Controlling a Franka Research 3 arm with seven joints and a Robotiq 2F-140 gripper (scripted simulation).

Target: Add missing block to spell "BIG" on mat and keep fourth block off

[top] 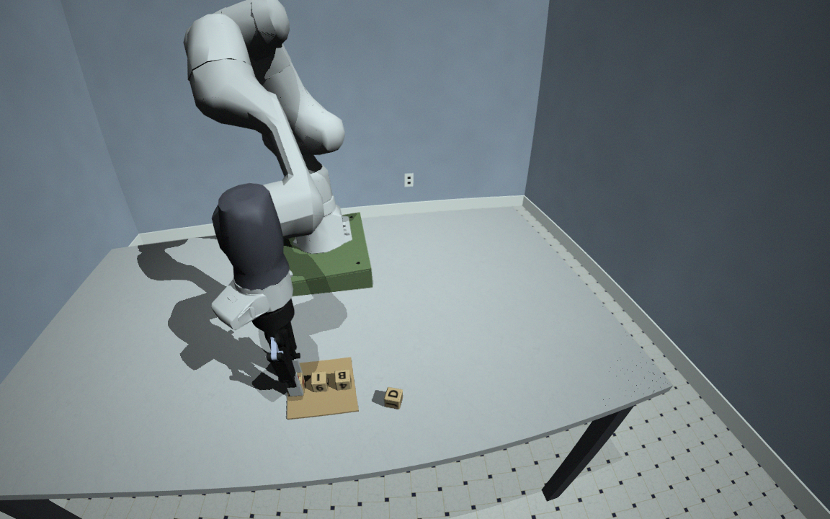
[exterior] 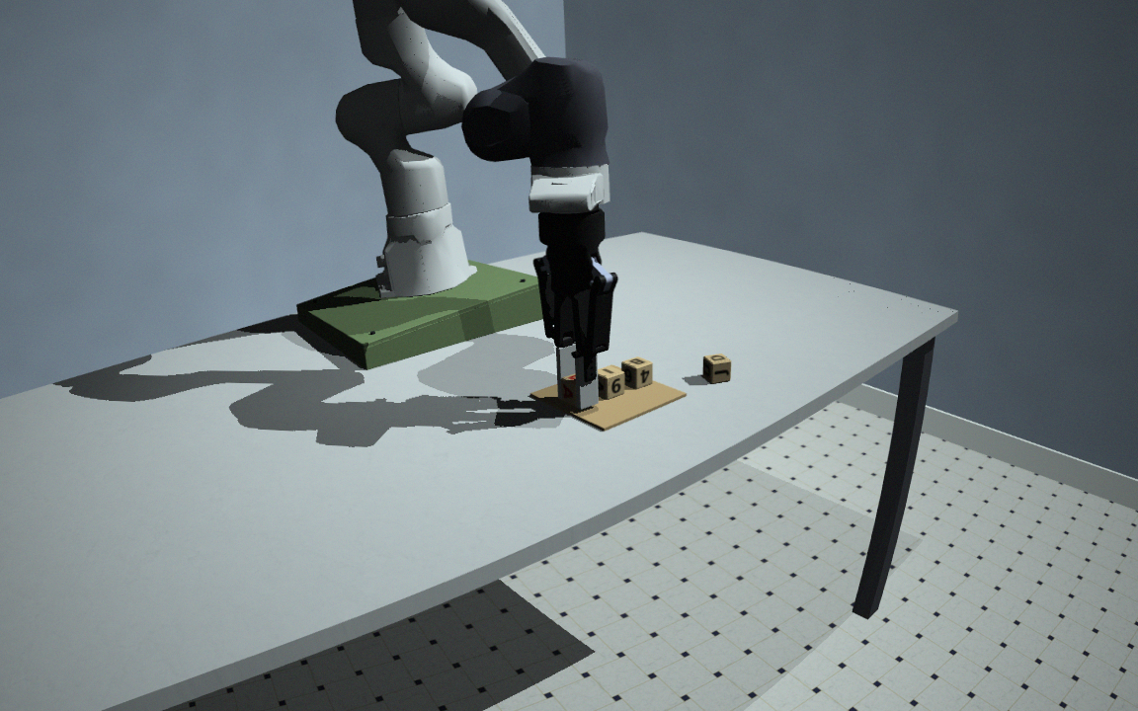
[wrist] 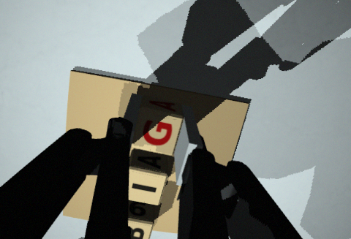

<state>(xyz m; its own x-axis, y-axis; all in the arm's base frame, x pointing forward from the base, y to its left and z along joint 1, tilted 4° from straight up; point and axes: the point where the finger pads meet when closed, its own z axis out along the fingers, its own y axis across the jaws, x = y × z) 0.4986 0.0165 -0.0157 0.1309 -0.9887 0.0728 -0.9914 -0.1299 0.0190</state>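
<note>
Now: hand 2 cm above the G block. From my hand the other things lie so: tan mat: 1 cm behind, 5 cm to the left, 4 cm below; then I block: 1 cm behind, 5 cm to the left, 2 cm below; then B block: 1 cm behind, 10 cm to the left, 2 cm below.
</note>
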